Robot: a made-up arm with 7 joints.
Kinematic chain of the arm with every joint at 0, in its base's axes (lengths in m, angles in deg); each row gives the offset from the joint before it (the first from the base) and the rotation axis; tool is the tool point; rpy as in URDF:
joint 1: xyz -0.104 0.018 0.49 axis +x
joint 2: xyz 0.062 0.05 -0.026 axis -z
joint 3: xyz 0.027 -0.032 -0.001 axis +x
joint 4: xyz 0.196 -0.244 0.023 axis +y
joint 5: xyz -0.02 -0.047 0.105 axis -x
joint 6: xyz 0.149 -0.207 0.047 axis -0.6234 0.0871 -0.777
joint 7: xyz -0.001 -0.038 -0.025 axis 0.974 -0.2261 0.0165
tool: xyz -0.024 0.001 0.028 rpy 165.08 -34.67 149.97
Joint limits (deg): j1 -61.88..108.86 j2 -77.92..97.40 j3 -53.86..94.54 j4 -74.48..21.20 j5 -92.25..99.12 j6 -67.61..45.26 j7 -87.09..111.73
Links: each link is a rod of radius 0.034 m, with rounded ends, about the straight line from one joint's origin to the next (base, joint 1, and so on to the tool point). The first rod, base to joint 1, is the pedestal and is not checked.
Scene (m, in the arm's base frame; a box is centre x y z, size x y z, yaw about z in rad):
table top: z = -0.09
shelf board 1: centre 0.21 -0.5 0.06 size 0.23 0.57 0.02 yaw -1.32
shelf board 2: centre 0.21 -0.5 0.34 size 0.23 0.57 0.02 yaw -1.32
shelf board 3: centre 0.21 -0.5 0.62 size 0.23 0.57 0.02 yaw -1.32
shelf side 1: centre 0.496 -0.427 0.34 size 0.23 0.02 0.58 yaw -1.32
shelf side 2: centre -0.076 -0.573 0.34 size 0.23 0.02 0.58 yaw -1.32
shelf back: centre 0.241 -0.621 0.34 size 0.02 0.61 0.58 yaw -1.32
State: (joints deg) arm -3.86 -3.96 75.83 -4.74 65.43 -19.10 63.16
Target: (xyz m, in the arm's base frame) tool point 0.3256 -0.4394 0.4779
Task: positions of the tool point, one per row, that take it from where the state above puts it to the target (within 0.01 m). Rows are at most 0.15 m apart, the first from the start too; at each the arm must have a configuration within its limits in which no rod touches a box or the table.
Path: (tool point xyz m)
1: 0.2899 -0.3655 0.2024
2: 0.2710 -0.2952 0.2016
3: 0.2472 -0.2220 0.2126
4: 0.2660 -0.2623 0.3474
5: 0.2760 -0.2458 0.4779
6: 0.3036 -0.3102 0.4844
7: 0.3211 -0.3752 0.4846
8: 0.3256 -0.4394 0.4779

